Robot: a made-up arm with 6 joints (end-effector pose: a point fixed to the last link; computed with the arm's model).
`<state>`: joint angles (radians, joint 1 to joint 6).
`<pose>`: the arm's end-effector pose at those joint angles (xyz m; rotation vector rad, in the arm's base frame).
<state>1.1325 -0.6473 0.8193 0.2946 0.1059 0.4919</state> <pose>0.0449 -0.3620 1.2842 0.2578 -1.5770 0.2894</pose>
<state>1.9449 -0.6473 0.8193 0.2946 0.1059 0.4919</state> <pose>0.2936 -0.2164 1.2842 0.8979 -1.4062 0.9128</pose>
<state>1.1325 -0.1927 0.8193 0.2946 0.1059 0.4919</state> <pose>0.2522 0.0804 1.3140 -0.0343 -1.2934 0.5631</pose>
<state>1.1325 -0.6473 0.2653 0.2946 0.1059 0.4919</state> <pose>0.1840 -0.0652 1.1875 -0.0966 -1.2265 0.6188</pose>
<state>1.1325 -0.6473 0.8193 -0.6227 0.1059 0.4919</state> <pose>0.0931 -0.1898 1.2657 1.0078 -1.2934 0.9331</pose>
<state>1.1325 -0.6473 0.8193 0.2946 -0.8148 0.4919</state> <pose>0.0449 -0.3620 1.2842 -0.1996 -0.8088 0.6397</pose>
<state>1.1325 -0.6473 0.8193 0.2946 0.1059 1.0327</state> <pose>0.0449 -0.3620 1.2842 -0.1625 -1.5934 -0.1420</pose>
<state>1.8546 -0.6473 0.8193 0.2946 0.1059 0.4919</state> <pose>0.2729 -0.2420 1.2842 0.8276 -1.4351 0.8446</pose>
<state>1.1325 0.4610 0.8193 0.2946 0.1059 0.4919</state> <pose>0.5129 0.6365 0.9838 -0.4316 -0.8244 0.9018</pose>
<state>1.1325 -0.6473 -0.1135 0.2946 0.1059 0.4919</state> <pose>0.2568 0.0902 1.0266 -0.3278 -0.9569 0.8173</pose>
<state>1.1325 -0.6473 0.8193 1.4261 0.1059 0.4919</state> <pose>-0.1644 -0.4198 1.2989 -0.6935 -1.5839 -0.5414</pose>
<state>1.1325 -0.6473 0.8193 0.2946 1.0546 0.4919</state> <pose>0.0449 -0.3620 1.2842 0.7917 -2.2701 -0.2060</pose>
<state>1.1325 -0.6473 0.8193 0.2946 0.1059 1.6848</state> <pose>0.0449 -0.3620 1.2842 -0.6657 -1.4991 -0.6604</pose>
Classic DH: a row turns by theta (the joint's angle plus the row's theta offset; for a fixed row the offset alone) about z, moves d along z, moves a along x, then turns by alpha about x. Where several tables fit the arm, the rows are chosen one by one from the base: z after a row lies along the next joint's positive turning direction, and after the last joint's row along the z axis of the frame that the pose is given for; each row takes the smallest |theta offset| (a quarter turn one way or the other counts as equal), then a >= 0, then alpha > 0; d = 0 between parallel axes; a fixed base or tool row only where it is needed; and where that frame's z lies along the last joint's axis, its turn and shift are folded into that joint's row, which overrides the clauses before.
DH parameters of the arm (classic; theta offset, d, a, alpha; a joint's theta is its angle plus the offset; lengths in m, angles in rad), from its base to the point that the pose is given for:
joint 1: 0 0.243 0 -1.5708
joint 2: -1.5708 0 0.522 3.1416
joint 3: 0 0 0 -1.5708
joint 4: 0 -0.622 0 1.5708
joint 5: 0 0.203 0 -1.5708
joint 6: 1.5708 0 0 1.5708
tool (fixed): -1.5708 0 0 0

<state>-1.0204 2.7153 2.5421 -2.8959 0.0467 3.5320</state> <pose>0.5967 -0.5959 -0.3881 -0.4659 0.5161 -0.9223</pose>
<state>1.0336 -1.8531 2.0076 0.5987 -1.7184 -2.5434</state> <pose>-0.3134 -0.8539 -0.3982 -1.5068 0.1040 -1.4712</pose>
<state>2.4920 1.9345 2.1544 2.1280 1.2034 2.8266</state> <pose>-0.9069 0.5540 0.3611 0.8708 -1.8863 -2.3275</pose>
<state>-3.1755 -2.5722 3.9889 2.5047 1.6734 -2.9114</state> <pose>-0.2890 -0.1535 0.0901 1.5144 -0.2649 -1.9723</pose>
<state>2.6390 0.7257 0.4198 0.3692 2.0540 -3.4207</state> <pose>-0.7515 0.6291 0.5160 0.2370 -1.5171 -0.3599</pose>
